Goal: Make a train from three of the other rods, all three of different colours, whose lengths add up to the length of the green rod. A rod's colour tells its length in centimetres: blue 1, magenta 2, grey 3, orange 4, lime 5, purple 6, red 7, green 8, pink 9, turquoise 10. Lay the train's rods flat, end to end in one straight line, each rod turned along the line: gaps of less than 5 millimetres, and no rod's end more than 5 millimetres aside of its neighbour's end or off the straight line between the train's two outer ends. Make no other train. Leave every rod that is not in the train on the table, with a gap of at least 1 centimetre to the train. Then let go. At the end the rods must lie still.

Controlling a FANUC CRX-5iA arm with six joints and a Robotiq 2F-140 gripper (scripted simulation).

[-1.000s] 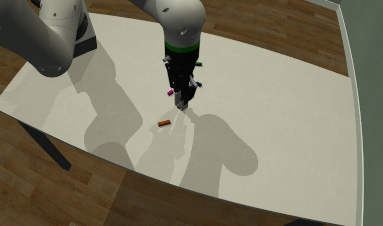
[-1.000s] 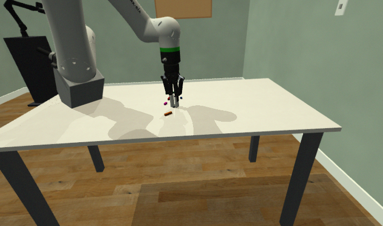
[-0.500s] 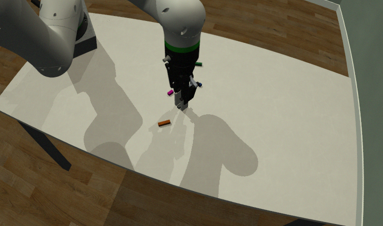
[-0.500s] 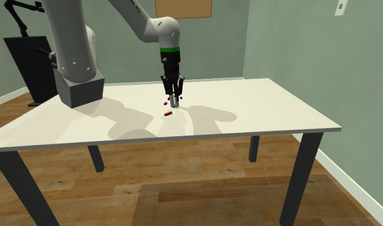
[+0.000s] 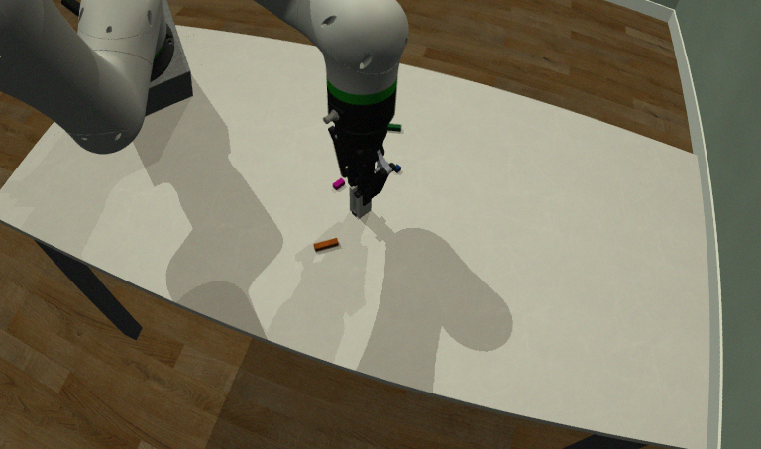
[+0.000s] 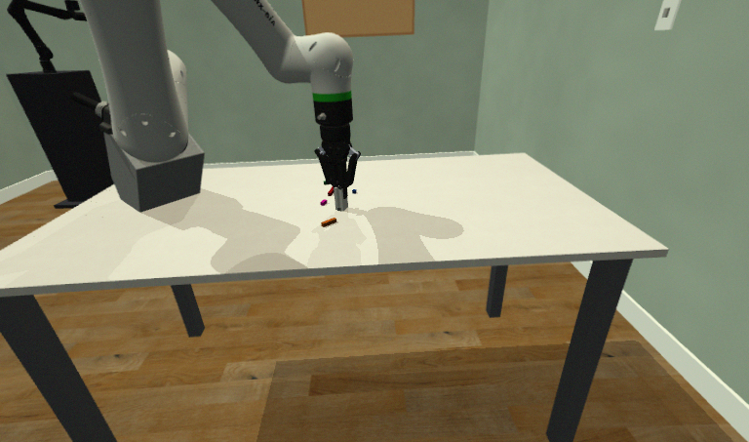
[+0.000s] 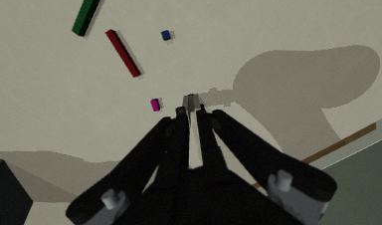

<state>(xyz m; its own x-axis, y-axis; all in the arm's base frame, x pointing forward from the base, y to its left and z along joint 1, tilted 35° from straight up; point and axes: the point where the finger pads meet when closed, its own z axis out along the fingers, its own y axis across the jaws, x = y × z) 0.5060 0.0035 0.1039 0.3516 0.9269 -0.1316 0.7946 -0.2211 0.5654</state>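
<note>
Right now the small blue rod is 2 cm ahead of my hand, 11 cm to the left of it and 3 cm below it. Round my hand: grey rod (3 cm below); then orange rod (2 cm behind, 9 cm to the right, 3 cm below); then red rod (5 cm behind, 12 cm to the left, 3 cm below).
</note>
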